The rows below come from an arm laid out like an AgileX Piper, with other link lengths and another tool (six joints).
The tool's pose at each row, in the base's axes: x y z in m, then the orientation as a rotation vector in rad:
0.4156 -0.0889 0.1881 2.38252 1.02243 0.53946
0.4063 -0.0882 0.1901 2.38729 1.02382 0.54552
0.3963 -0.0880 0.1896 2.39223 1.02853 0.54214
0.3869 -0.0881 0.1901 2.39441 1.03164 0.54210
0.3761 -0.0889 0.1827 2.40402 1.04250 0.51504
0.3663 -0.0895 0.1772 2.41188 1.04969 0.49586
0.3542 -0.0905 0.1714 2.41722 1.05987 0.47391
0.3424 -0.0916 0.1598 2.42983 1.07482 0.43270
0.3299 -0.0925 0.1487 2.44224 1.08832 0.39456
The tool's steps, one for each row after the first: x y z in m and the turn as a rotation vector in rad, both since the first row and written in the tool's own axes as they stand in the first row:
-0.0051 -0.0045 -0.0067 0.00388 0.00535 0.00252
-0.0115 -0.0104 -0.0116 0.01048 0.00509 0.00119
-0.0175 -0.0153 -0.0170 0.01366 0.00630 0.00033
-0.0262 -0.0251 -0.0165 0.02986 -0.00796 -0.00750
-0.0338 -0.0333 -0.0171 0.04214 -0.01797 -0.01226
-0.0433 -0.0428 -0.0185 0.05409 -0.02926 -0.02032
-0.0536 -0.0554 -0.0152 0.07726 -0.05107 -0.03183
-0.0641 -0.0682 -0.0126 0.09960 -0.07091 -0.04181

